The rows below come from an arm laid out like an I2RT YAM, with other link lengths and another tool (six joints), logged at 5 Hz.
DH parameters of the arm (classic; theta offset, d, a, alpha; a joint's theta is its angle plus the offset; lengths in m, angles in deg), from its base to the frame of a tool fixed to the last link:
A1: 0 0.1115 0.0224 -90
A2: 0 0 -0.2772 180
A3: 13.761 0 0.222 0
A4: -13.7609 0.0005 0.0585 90
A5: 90 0.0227 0 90
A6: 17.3 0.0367 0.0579 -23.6
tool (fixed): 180 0.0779 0 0
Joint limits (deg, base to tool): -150..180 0..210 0..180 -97..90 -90..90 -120..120
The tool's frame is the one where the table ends.
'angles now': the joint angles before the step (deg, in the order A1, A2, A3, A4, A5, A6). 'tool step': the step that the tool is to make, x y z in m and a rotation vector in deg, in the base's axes. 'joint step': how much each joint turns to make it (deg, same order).
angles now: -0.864, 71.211, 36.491, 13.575, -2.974, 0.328
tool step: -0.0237, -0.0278, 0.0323, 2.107, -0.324, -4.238
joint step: -8.558, -6.918, 5.367, -12.110, -4.795, 0.435
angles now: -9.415, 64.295, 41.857, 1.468, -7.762, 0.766
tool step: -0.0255, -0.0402, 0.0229, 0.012, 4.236, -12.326
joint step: -8.719, -0.234, 8.072, -12.367, 3.712, 0.497
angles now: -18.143, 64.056, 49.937, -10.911, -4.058, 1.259
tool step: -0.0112, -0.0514, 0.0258, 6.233, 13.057, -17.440
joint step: -9.907, 13.618, 21.511, -22.243, 6.081, 4.545
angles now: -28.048, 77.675, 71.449, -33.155, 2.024, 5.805
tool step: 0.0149, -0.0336, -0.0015, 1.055, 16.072, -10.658
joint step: -0.867, 17.143, 17.364, -15.250, 11.583, 2.563
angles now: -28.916, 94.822, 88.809, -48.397, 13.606, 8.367
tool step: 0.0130, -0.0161, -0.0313, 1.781, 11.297, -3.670
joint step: -0.085, 11.281, 5.056, -4.862, 5.173, 1.190
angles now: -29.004, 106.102, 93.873, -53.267, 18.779, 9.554
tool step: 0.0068, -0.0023, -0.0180, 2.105, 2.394, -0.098
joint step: 0.003, 3.568, 0.325, 0.008, -0.587, 0.377
